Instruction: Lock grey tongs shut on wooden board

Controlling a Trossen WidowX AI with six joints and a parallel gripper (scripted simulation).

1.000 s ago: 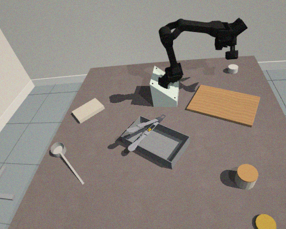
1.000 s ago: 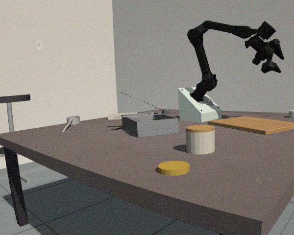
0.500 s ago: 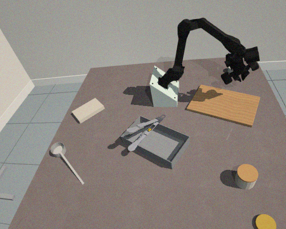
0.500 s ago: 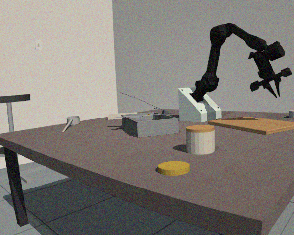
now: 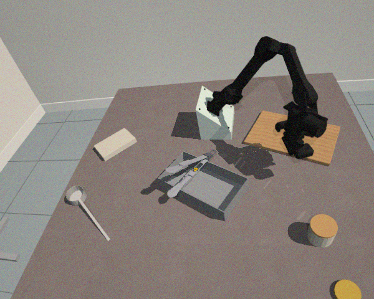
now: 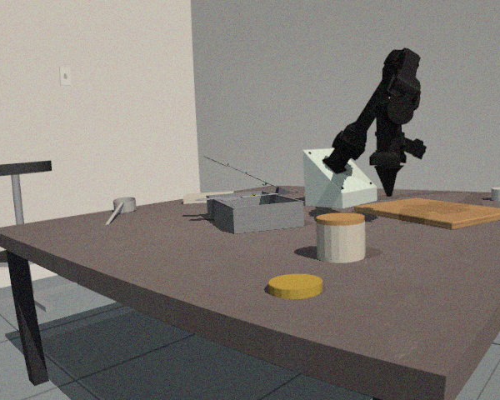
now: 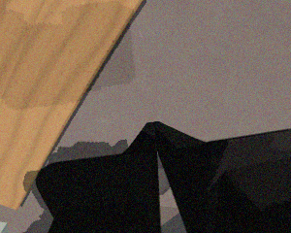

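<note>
Now: gripper tip 90 mm short of the roasting tin, 340 mm to the left of it and 30 mm above it. Also, from my gripper tip: cork-lidded jar 310 mm ahead, 50 mm to the left, 30 mm below; then wooden board 170 mm behind, 40 mm to the left, 60 mm below; then small white cylinder 510 mm behind, 160 mm to the left, 50 mm below.
</note>
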